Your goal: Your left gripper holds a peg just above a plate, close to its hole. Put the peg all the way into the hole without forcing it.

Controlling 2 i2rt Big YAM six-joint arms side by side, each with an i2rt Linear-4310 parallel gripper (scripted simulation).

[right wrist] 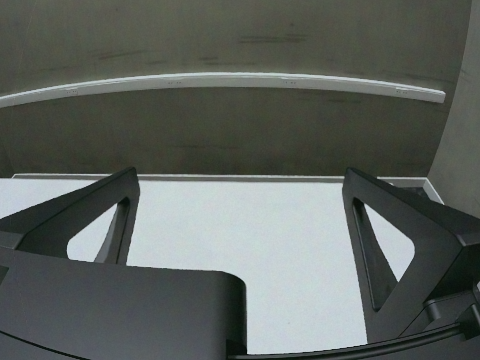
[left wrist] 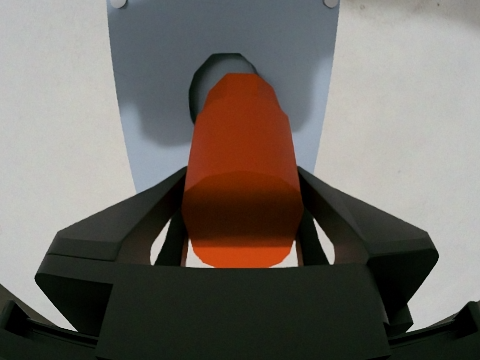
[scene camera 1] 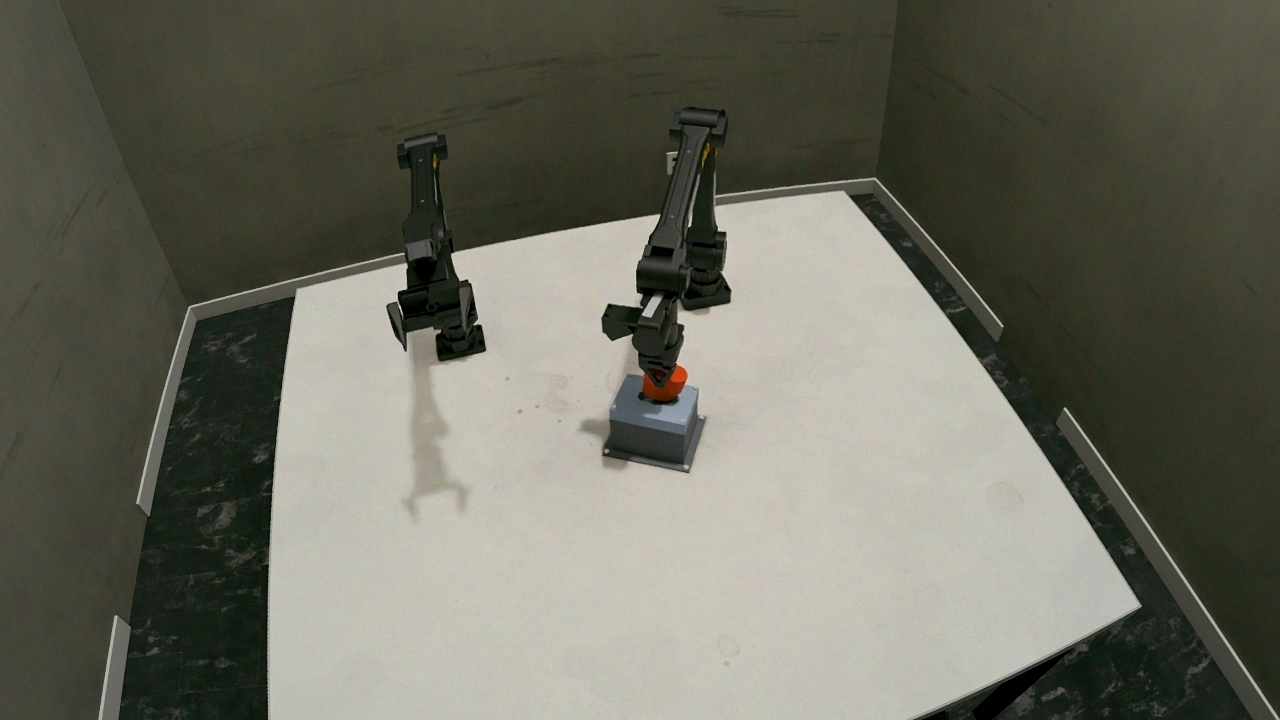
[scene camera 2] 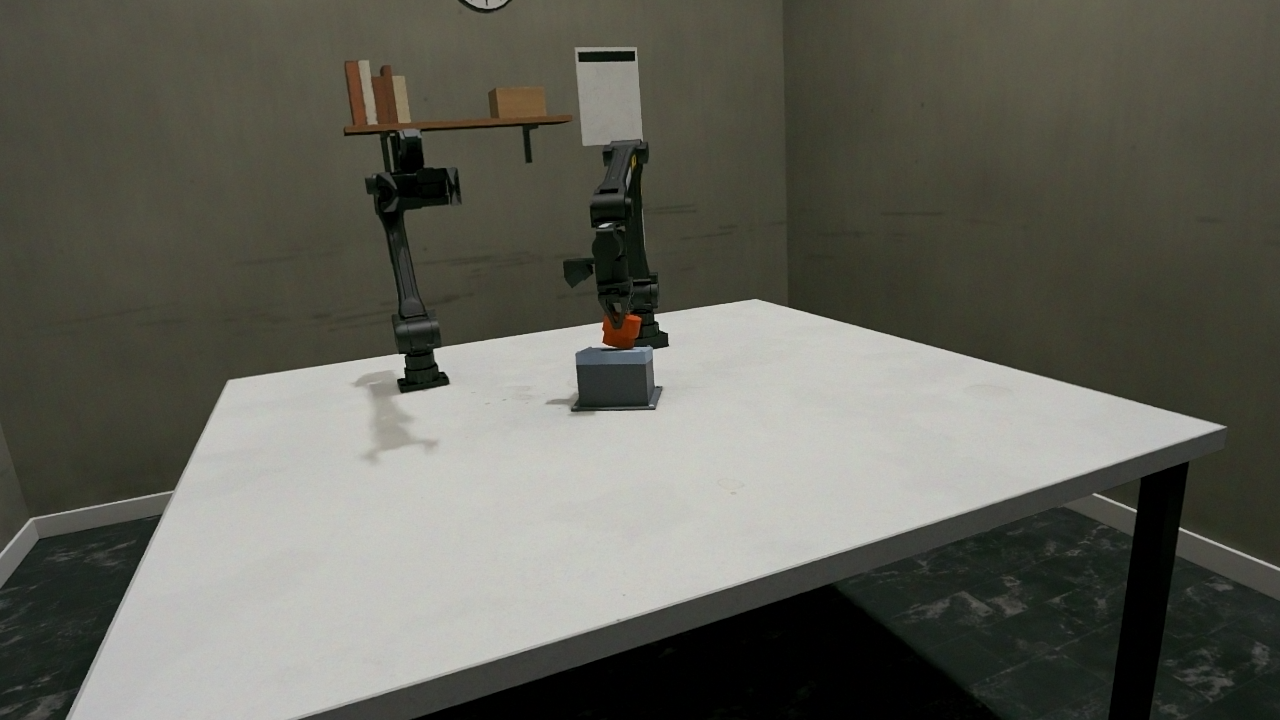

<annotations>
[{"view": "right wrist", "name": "my right gripper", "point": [240,178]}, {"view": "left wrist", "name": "my left gripper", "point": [242,177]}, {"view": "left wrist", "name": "orange peg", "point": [242,205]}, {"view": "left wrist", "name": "plate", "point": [155,58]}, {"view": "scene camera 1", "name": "my left gripper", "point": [661,378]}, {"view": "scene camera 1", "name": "my right gripper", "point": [434,342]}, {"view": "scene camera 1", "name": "orange peg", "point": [674,385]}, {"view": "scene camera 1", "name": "plate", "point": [633,406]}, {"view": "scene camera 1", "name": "dark grey box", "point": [630,442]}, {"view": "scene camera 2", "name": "my left gripper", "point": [618,326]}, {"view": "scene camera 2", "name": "my right gripper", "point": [425,190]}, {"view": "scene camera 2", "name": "orange peg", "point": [625,337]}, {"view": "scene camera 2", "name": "plate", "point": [599,355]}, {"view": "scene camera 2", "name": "dark grey box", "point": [604,387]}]
</annotations>
